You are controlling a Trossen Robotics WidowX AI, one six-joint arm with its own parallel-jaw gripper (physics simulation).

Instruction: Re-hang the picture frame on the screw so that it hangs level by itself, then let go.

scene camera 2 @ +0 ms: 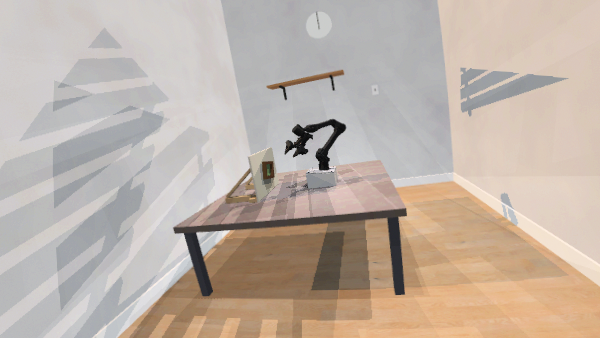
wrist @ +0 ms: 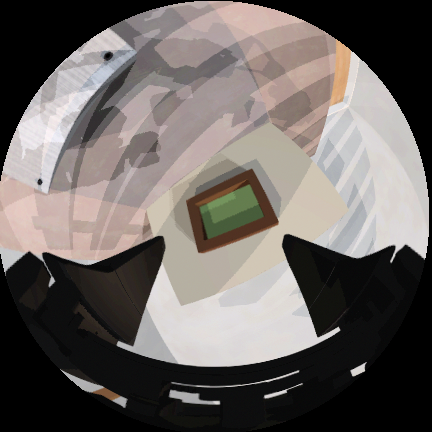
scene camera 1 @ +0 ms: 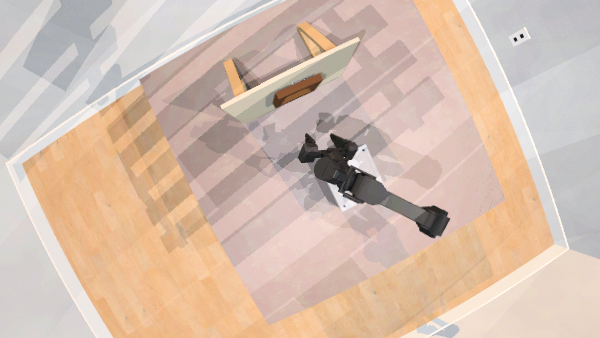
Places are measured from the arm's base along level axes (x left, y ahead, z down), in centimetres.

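Where they show: gripper, between the fingertips: [scene camera 2: 288,155] [wrist: 225,241] [scene camera 1: 318,134]; arm's base, origin of its link: [scene camera 2: 324,169].
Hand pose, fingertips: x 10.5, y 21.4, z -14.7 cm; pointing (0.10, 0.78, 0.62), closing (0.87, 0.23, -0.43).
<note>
Each offset is from my fingertips to the centre of the thing. "spot": to the spot under its first point. Level surfaces: height alone.
The picture frame {dx +1.8, dy +18.0, dz +8.5 cm} [scene camera 1: 297,92] [scene camera 2: 265,172] [wrist: 237,232], brown with a green picture, is at the front face of the upright pale board [scene camera 1: 337,66] [scene camera 2: 257,165] [wrist: 310,200]. In the wrist view its edges are turned a little from the board's edges, so it looks tilted. The screw cannot be made out; small pale marks show between frame and board in the first scene view. My gripper [scene camera 1: 320,135] [scene camera 2: 290,152] [wrist: 225,241] is open and empty, in front of the board and apart from the frame, above table height.
Wooden legs {spot: dx +21.9, dy +30.8, dz +10.4 cm} [scene camera 1: 234,77] [scene camera 2: 240,185] prop the board from behind on the table {dz +25.2 cm} [scene camera 1: 260,270] [scene camera 2: 350,200]. The arm's metal base [scene camera 1: 367,159] [scene camera 2: 321,179] [wrist: 75,95] stands in front of the board. A shelf [scene camera 2: 306,80] is on the wall beyond.
</note>
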